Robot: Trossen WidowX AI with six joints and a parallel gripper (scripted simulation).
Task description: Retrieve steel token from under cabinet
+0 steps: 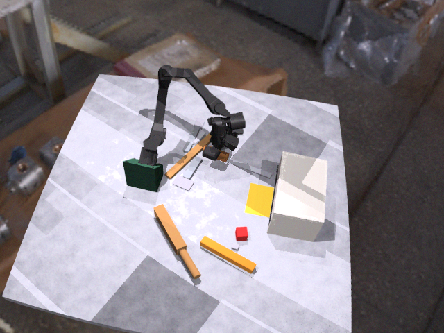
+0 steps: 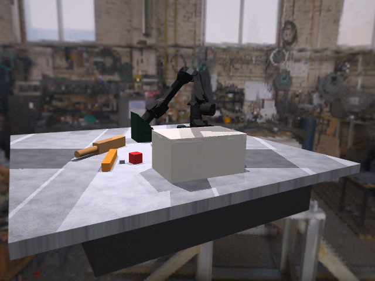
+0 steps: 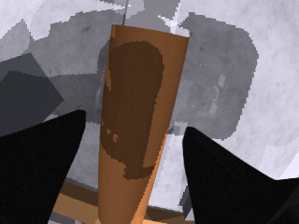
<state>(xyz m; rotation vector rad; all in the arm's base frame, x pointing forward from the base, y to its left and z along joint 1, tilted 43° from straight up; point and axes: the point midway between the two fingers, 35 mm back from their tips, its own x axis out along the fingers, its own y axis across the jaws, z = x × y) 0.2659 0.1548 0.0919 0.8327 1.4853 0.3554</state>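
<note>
My gripper tip is now 20 mm short of the grey block, 80 mm to the right of it and 30 mm below it. Round my gripper tip: red cube 140 mm ahead, 380 mm to the right, 10 mm above; then small dark tool 10 mm ahead, 140 mm to the left; then flat orange stick 110 mm behind, 20 mm to the right.
</note>
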